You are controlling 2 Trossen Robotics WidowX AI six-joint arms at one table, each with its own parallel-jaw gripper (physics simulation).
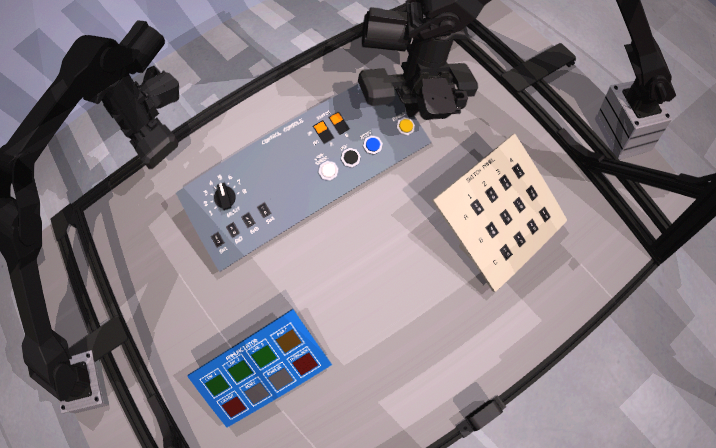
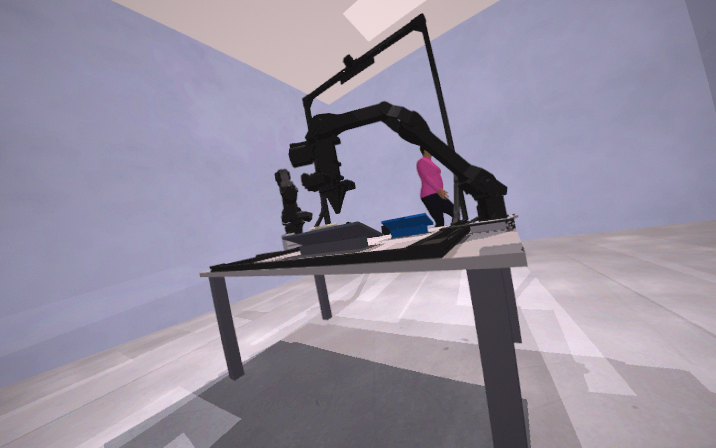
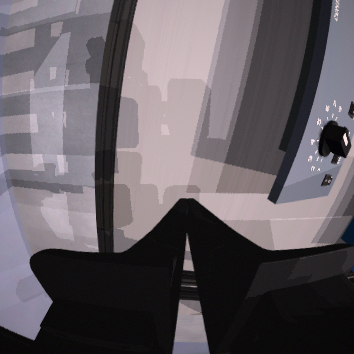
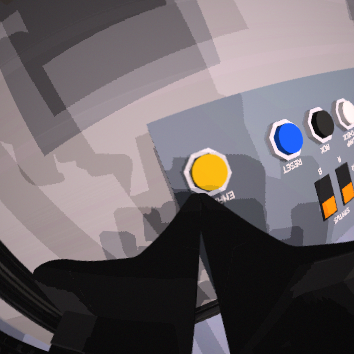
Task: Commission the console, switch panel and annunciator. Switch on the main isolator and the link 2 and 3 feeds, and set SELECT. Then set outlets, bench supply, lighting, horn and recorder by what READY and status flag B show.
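Places are measured from the left arm's base along level axes (x down, y left, z ahead), in millimetres.
Pixels of known places: left gripper, between the fingertips: (image 2: 338, 213) (image 3: 185, 204); right gripper, between the fingertips: (image 1: 409, 115) (image 4: 197, 199); left arm's base, origin of its link: (image 1: 75, 381) (image 2: 493, 218); right arm's base, origin of its link: (image 1: 641, 101) (image 2: 290, 233).
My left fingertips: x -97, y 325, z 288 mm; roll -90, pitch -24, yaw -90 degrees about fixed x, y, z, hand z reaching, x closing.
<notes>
For each thing: its top centre in the pictures, then the offset to it from my left fingertips. "spot": a spot on its surface instead.
- Status flag A, a spot on its surface: (image 4: 345, 182) (image 1: 323, 132) spot: dx +47, dy -60, dz +281 mm
- flag B, a spot on its surface: (image 4: 326, 197) (image 1: 339, 122) spot: dx +47, dy -52, dz +310 mm
- yellow ENABLE button, centre of its top: (image 4: 213, 175) (image 1: 406, 123) dx +58, dy -86, dz +414 mm
- blue annunciator, centre of its top: (image 1: 249, 362) (image 2: 404, 216) dx +42, dy -384, dz +68 mm
- READY, a spot on its surface: (image 1: 256, 393) spot: dx +77, dy -426, dz +56 mm
- blue RESET, centre of its top: (image 4: 295, 139) (image 1: 372, 142) dx +58, dy -102, dz +350 mm
- black ACK, centre of its top: (image 4: 329, 124) (image 1: 350, 154) dx +58, dy -112, dz +309 mm
- white lamp-check, centre of its top: (image 1: 328, 168) dx +58, dy -122, dz +269 mm
The grey console (image 1: 295, 174) (image 2: 337, 232) (image 4: 265, 120) has its SELECT knob (image 1: 224, 197) (image 3: 336, 140) pointing near 5. Status flag A (image 1: 323, 132) (image 4: 345, 182) and flag B (image 1: 338, 123) (image 4: 326, 197) both show orange at the UP end. The yellow ENABLE button (image 1: 406, 125) (image 4: 209, 172) lies just beyond my shut, empty right gripper (image 4: 201, 195); contact cannot be told. My left gripper (image 2: 337, 212) (image 3: 185, 204) is shut and empty, above the table beside the console's knob end. The cream switch panel (image 1: 488, 253) carries several black rockers. The blue annunciator (image 1: 192, 376) (image 2: 407, 226) has dark-looking windows, READY (image 1: 256, 393) grey.
The blue RESET (image 1: 372, 144) (image 4: 288, 138), black ACK (image 1: 350, 157) (image 4: 322, 124) and white lamp-check (image 1: 328, 169) (image 4: 347, 113) buttons sit in a row on the console. Small rockers (image 1: 248, 220) lie below the knob. A black frame (image 1: 279, 95) borders the table. A person in pink (image 2: 430, 176) stands behind.
</notes>
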